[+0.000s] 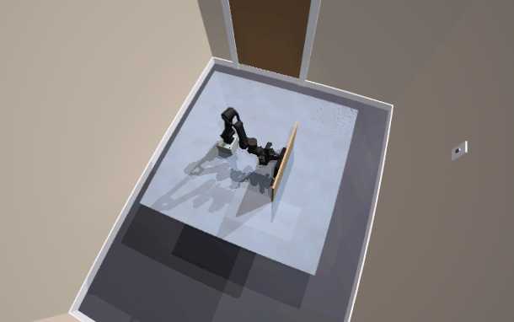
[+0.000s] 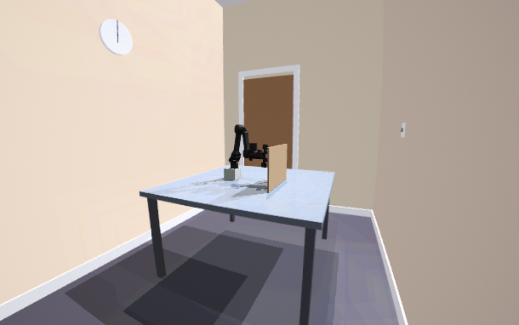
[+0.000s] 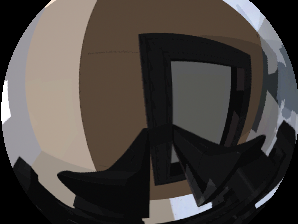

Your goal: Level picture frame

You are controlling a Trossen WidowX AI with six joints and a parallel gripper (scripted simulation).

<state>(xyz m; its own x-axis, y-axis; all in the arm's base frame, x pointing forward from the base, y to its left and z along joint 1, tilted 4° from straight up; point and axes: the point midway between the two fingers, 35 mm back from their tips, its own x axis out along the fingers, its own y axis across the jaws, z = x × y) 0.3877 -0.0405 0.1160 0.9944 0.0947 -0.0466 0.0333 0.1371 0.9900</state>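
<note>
The picture frame lies 5 cm below my gripper tip, 1 cm to the right of it and 1 cm ahead of it. From my gripper tip the other things lie so: tan wall panel 7 cm below, 2 cm ahead, 1 cm to the left.
</note>
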